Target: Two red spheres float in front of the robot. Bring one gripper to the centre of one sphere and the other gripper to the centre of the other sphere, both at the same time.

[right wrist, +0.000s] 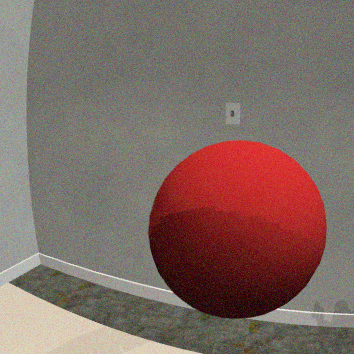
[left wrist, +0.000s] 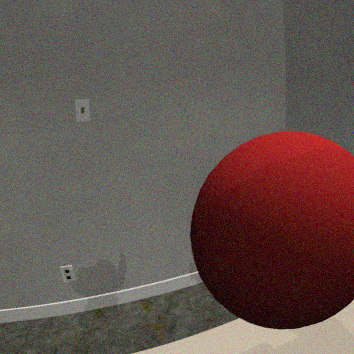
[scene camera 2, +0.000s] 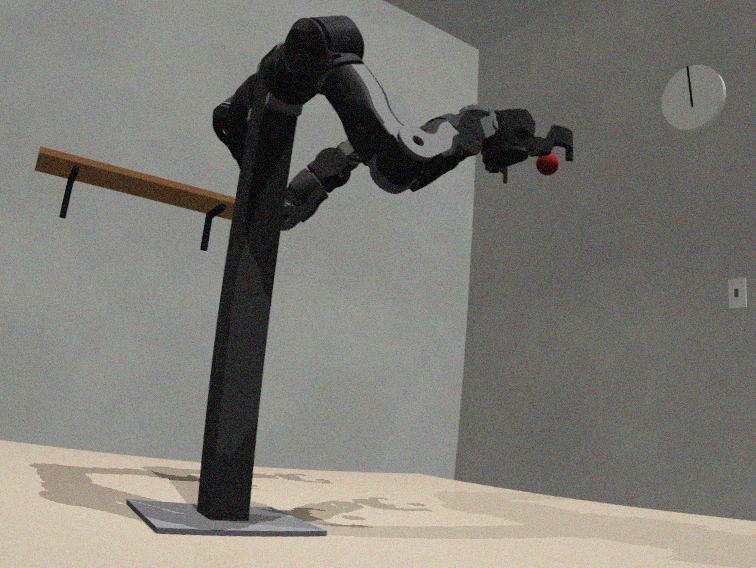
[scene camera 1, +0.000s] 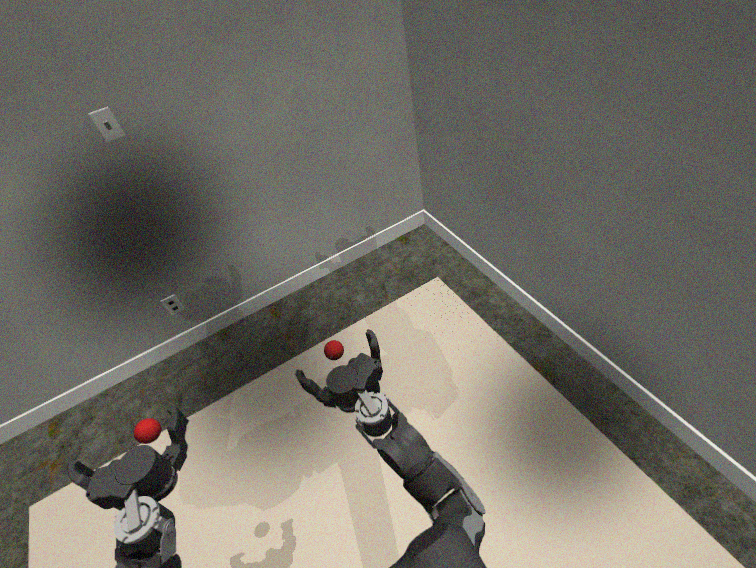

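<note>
One red sphere (scene camera 1: 147, 430) (left wrist: 285, 230) floats between the spread fingers of my left gripper (scene camera 1: 126, 440), closer to the right-hand finger in scene camera 1. It sits right of centre in the left wrist view, cut by the edge. The other red sphere (scene camera 1: 333, 349) (scene camera 2: 546, 163) (right wrist: 237, 229) floats between the spread fingertips of my right gripper (scene camera 1: 334, 353). In scene camera 2 it shows slightly below the finger, short of its hooked tip. In the right wrist view it is whole, low and right of centre. Both grippers are open. The left sphere does not show in scene camera 2.
A black pedestal (scene camera 2: 241, 366) stands on a grey base plate (scene camera 2: 287, 525). A wooden shelf (scene camera 2: 146, 186) is on the wall behind it. A round clock (scene camera 2: 693, 97) and a switch plate (scene camera 2: 737, 292) (scene camera 1: 106, 124) are on the front wall. A pale mat (scene camera 1: 519, 396) covers the floor.
</note>
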